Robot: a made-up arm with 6 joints.
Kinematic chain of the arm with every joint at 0, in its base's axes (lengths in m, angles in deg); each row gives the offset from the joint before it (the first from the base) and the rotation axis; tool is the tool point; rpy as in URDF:
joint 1: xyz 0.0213 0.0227 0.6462 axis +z
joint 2: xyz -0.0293 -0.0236 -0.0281 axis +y
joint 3: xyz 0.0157 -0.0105 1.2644 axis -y
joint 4: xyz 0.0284 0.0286 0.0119 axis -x
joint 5: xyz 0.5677 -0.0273 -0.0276 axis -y
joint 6: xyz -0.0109 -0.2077 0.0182 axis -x
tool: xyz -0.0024 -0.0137 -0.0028 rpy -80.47 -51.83 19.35
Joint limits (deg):
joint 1: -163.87..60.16
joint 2: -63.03..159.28
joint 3: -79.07..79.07
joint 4: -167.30..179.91
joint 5: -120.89..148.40
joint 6: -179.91..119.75
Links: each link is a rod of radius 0.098 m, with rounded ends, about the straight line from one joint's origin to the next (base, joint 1, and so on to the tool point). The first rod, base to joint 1, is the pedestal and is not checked.
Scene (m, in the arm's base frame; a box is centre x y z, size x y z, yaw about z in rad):
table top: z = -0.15
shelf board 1: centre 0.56 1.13 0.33 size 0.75 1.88 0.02 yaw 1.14
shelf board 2: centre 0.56 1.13 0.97 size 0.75 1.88 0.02 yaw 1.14
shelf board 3: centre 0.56 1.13 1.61 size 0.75 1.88 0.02 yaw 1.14
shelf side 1: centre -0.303 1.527 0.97 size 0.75 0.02 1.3 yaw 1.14
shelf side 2: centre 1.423 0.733 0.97 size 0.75 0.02 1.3 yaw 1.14
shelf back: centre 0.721 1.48 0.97 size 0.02 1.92 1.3 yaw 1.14
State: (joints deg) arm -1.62 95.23 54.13 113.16 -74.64 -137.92
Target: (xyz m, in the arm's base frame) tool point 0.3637 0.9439 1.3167
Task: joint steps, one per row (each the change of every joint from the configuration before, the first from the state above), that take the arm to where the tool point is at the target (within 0.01 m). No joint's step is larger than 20 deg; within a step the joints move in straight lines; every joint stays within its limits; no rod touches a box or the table.
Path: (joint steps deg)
1: -12.42 -17.85 -19.60 13.35 -1.22 7.07
2: -12.41 -17.85 -19.60 13.35 -1.22 7.08
3: -12.42 -17.85 -19.59 13.35 -1.22 7.07
4: -12.42 -17.85 -19.60 13.35 -1.22 7.07
5: -12.42 -17.85 -19.60 13.35 -1.21 7.08
6: 19.74 1.15 -2.47 -4.81 1.31 -6.04
7: 19.73 1.14 -2.47 -4.81 1.32 -6.03
8: 19.74 1.14 -2.47 -4.81 1.32 -6.04
9: 19.73 1.15 -2.47 -4.82 1.32 -6.03
10: 19.73 1.14 -2.47 -4.81 1.32 -6.03
11: 19.74 1.14 -2.47 -4.81 1.32 -6.04
12: 2.41 6.28 12.79 -2.69 -0.02 0.23
13: 2.42 6.27 12.79 -2.69 -0.03 0.22

